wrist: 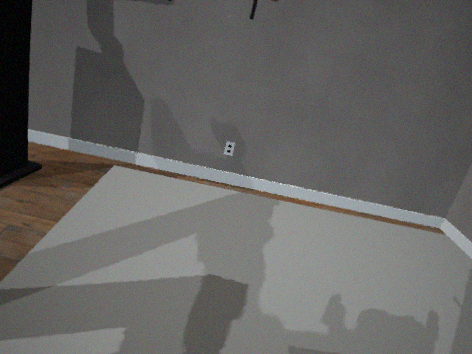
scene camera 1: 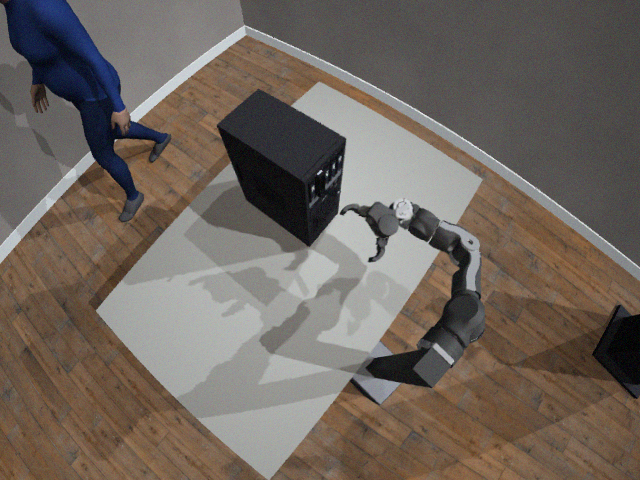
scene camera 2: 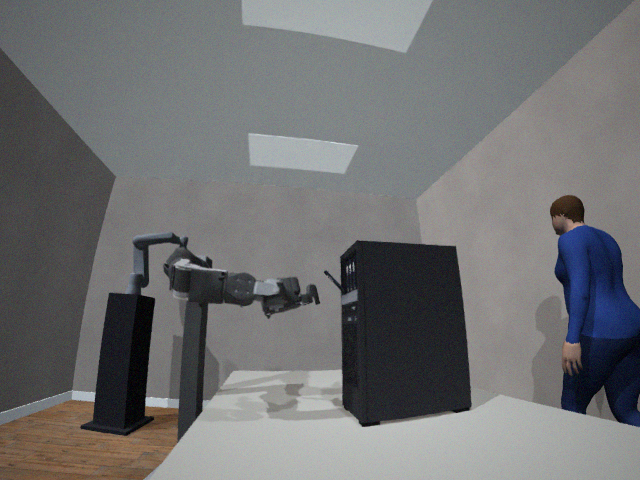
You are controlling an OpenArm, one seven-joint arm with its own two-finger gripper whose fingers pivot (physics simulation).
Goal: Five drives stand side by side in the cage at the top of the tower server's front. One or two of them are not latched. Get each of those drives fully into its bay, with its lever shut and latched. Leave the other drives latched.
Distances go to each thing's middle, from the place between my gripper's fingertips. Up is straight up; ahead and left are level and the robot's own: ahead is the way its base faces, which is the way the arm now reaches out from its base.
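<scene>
There's a black tower server (scene camera 2: pixel 404 346), and my gripper is 20 mm to the left of it, 320 mm short of it and 80 mm above it.
</scene>
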